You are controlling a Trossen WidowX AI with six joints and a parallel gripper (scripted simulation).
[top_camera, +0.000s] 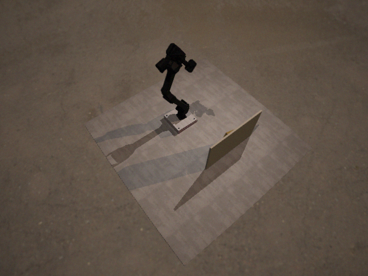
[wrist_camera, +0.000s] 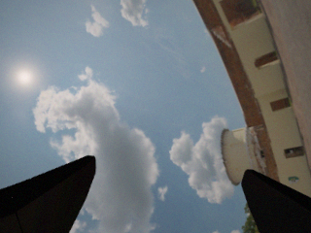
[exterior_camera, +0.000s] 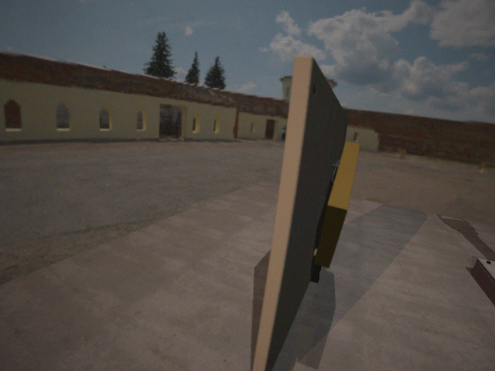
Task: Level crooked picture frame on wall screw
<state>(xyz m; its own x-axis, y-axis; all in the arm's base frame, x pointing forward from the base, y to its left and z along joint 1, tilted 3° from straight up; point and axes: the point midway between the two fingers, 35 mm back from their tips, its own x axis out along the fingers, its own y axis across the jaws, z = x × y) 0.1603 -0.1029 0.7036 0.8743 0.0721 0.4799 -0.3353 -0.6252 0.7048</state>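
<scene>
The picture frame lies 610 mm below my gripper tip, 230 mm ahead of it and 220 mm to the left of it. Also, from my gripper tip: wall panel (610 mm below, 240 mm ahead, 220 mm to the left).
</scene>
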